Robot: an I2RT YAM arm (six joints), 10 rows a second.
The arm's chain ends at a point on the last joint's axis. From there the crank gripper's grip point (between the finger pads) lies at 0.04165 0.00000 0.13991 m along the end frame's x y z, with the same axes.
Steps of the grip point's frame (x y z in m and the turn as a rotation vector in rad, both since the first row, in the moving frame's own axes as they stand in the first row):
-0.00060, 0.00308, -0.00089, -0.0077, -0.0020, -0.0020
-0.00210, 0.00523, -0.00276, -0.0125, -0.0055, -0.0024
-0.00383, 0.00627, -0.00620, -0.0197, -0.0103, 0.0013
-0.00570, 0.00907, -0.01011, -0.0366, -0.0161, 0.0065
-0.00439, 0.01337, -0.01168, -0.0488, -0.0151, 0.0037
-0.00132, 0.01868, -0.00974, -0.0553, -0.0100, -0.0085
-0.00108, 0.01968, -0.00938, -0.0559, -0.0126, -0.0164
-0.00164, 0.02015, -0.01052, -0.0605, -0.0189, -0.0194
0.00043, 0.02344, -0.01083, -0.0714, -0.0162, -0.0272
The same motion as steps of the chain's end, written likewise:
-0.00032, 0.00209, -0.00097, -0.0077, -0.0020, -0.0020
-0.00133, 0.00358, -0.00298, -0.0125, -0.0055, -0.0024
-0.00239, 0.00346, -0.00659, -0.0197, -0.0103, 0.0013
-0.00343, 0.00368, -0.01066, -0.0366, -0.0161, 0.0065
-0.00226, 0.00638, -0.01212, -0.0488, -0.0151, 0.0037
0.00005, 0.01128, -0.00995, -0.0553, -0.0100, -0.0085
0.00063, 0.01252, -0.00969, -0.0559, -0.0126, -0.0164
0.00094, 0.01245, -0.01105, -0.0605, -0.0189, -0.0194
0.00258, 0.01454, -0.01117, -0.0714, -0.0162, -0.0272

